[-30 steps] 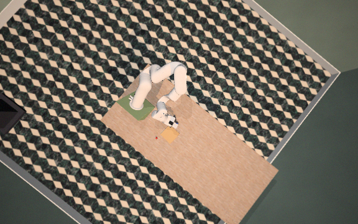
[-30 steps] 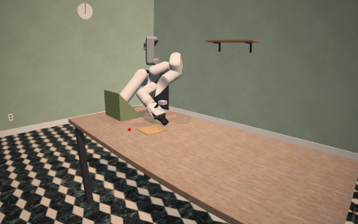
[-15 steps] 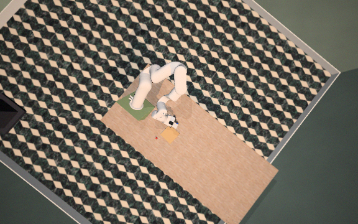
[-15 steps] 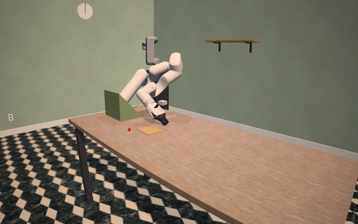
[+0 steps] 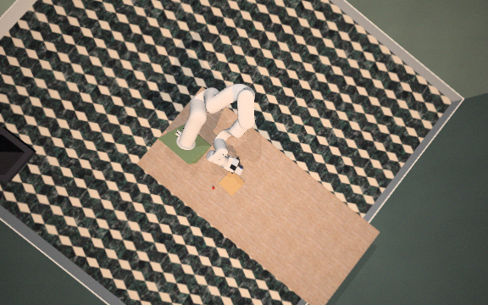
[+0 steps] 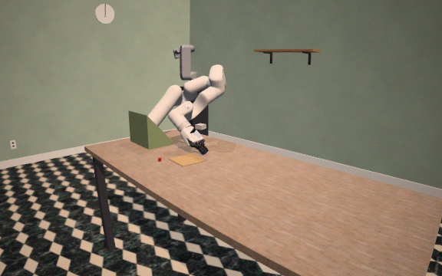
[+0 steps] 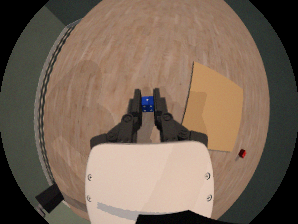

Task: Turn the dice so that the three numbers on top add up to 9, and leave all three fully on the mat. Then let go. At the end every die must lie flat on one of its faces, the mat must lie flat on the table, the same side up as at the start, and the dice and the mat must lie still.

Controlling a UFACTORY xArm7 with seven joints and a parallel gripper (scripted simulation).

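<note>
The black die is 60 mm behind my hand, 50 mm to the left of it and 20 mm below it. The rest, counted from my hand: blue die: 10 mm ahead, 10 mm below; tan mat: 20 mm ahead, 130 mm to the right, 20 mm below; red die: 60 mm behind, 240 mm to the right, 20 mm below.
</note>
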